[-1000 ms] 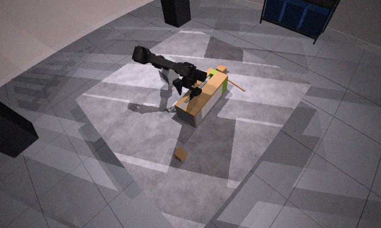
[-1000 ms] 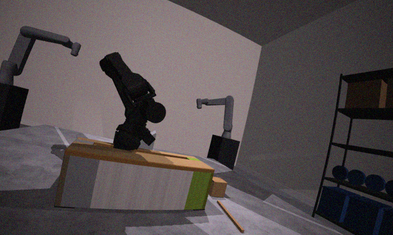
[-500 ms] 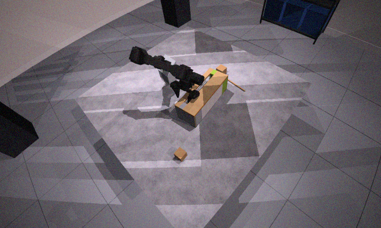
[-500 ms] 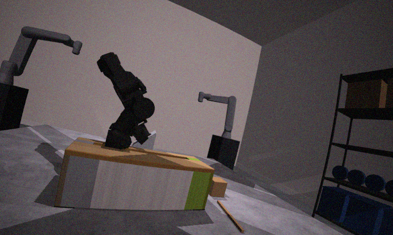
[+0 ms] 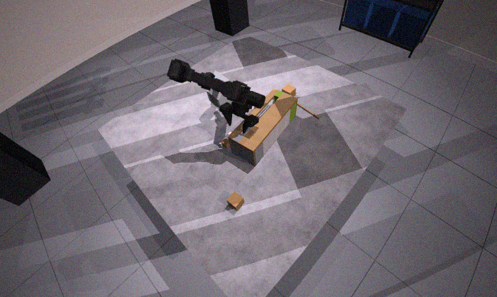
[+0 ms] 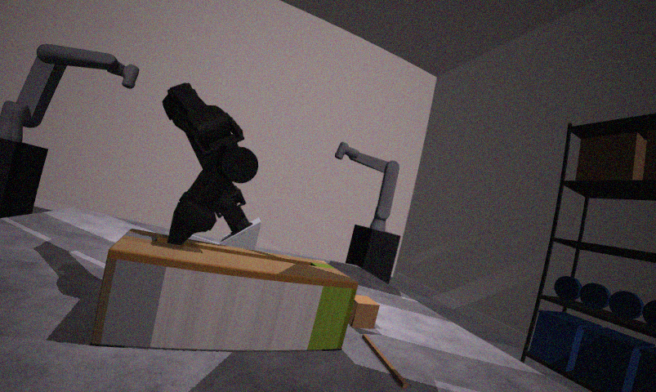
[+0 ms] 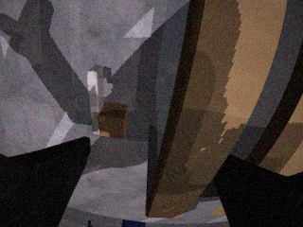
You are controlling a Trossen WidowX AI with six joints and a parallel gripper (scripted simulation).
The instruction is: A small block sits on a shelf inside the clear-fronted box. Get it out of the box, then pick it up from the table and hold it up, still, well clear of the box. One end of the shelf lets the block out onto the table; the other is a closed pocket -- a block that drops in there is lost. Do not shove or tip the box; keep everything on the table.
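My gripper tip is now 90 mm above the block, 50 mm to the left of it and 40 mm past it. The rest, counted from my gripper tip: thin wooden stick 390 mm to the left, 150 mm ahead, 100 mm below; long box 120 mm to the left, 50 mm below, 30 mm ahead.
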